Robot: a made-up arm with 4 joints. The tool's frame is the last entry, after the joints.
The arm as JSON. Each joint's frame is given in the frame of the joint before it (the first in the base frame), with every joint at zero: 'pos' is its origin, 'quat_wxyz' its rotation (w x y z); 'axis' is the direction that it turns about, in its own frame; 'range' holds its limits. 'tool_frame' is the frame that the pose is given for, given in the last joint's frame.
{
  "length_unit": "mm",
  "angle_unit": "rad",
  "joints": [
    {
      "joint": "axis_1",
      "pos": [
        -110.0,
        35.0,
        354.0
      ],
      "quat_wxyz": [
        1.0,
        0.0,
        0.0,
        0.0
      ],
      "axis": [
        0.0,
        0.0,
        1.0
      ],
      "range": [
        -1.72,
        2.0
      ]
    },
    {
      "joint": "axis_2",
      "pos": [
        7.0,
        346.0,
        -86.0
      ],
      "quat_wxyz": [
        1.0,
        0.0,
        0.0,
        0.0
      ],
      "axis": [
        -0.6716,
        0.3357,
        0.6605
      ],
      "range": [
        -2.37,
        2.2
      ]
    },
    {
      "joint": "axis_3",
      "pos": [
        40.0,
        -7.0,
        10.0
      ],
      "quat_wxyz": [
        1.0,
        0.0,
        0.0,
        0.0
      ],
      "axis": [
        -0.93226,
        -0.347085,
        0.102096
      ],
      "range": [
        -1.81,
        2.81
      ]
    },
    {
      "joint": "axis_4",
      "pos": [
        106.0,
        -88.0,
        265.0
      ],
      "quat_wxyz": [
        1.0,
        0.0,
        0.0,
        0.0
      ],
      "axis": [
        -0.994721,
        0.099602,
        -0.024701
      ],
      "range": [
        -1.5,
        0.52
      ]
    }
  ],
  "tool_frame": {
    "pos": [
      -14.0,
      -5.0,
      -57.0
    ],
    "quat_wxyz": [
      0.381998,
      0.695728,
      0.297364,
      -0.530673
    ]
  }
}
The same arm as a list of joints. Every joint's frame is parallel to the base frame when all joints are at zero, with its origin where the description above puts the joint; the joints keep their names.
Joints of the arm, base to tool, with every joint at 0 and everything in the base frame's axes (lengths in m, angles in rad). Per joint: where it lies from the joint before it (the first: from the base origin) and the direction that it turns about. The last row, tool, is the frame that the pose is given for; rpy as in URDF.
axis_1: axis +z offset -0.11 0.035 0.354
axis_2: axis -0.6716 0.3357 0.6605 offset 0.007 0.346 -0.086
axis_3: axis -0.93226 -0.347085 0.102096 offset 0.04 -0.007 0.01
axis_4: axis -0.994721 0.099602 -0.024701 offset 0.106 -0.088 0.265
tool: offset -0.014 -0.005 -0.057 rpy 2.1619 1.3077 0.0321
Joint limits (rad, base to tool): -1.72..2 -2.37..2.2 -1.81..2.81 -1.5..0.52

